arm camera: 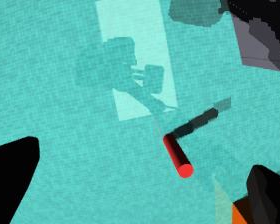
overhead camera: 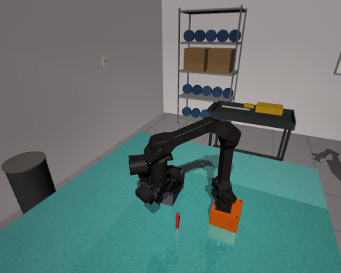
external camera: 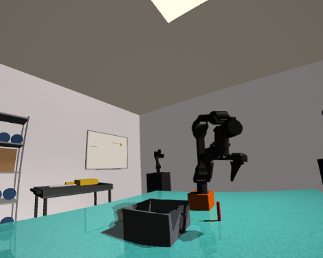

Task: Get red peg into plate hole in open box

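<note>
The red peg lies 140 mm below my gripper tip, 70 mm behind it and 30 mm to the right of it. Also, from my gripper tip: grey box (230 mm to the right, 150 mm below, 100 mm ahead); then plate (230 mm to the right, 130 mm below, 100 mm ahead).
</note>
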